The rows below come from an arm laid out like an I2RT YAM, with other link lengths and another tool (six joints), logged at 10 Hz.
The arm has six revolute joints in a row. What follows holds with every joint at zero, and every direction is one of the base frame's.
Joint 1 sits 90.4 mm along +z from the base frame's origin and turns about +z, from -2.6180 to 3.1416 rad.
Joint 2 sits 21.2 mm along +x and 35.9 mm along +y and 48.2 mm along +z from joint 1 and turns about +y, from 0.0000 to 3.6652 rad.
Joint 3 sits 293.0 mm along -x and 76.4 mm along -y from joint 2 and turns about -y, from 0.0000 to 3.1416 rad.
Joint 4 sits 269.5 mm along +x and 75.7 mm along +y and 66.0 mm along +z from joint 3 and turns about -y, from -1.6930 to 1.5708 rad.
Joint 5 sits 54.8 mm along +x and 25.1 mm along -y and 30.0 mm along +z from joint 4 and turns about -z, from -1.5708 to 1.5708 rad.
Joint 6 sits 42.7 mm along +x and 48.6 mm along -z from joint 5 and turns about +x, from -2.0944 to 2.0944 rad.
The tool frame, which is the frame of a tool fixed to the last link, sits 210.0 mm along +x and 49.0 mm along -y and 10.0 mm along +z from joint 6; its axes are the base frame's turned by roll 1.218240, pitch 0.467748 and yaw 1.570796 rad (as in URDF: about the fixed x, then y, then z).
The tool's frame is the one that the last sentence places.
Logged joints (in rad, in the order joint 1, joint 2, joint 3, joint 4, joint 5, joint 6), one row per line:
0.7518 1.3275 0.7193 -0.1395 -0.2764 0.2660
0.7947 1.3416 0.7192 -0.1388 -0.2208 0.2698
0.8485 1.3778 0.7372 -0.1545 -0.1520 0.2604
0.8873 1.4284 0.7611 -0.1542 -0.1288 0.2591
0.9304 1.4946 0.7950 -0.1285 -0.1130 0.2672
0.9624 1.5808 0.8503 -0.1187 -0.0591 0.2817
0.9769 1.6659 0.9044 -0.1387 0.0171 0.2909
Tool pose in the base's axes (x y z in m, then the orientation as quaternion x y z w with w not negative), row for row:
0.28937 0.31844 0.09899 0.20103 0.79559 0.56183 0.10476
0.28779 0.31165 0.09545 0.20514 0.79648 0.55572 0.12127
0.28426 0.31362 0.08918 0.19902 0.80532 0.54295 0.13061
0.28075 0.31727 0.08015 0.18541 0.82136 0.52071 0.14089
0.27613 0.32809 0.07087 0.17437 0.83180 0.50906 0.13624
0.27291 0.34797 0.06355 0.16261 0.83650 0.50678 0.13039
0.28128 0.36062 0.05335 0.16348 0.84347 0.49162 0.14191
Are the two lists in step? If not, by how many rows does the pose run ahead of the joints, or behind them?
The pose runs 1 row behind the joints: the pose in row i belongs to the joints in row i - 1.
